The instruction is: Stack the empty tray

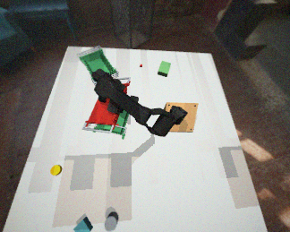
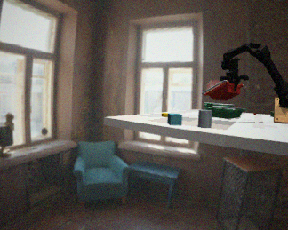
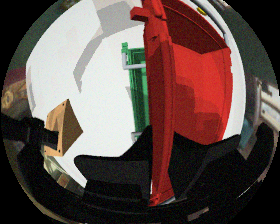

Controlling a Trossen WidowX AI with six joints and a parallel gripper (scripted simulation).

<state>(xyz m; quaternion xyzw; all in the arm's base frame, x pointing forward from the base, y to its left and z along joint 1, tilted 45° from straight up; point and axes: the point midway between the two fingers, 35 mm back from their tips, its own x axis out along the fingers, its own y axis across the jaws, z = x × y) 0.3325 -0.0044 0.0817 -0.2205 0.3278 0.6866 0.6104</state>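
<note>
The red tray lies 70 mm ahead of my gripper tip and 10 mm to the right of it. The rest, counted from my gripper tip: yellow disc 350 mm to the left, 300 mm ahead, 170 mm below; then green block 470 mm to the right, 250 mm behind, 160 mm below; then grey cylinder 530 mm to the left, 140 mm below, 50 mm behind.
</note>
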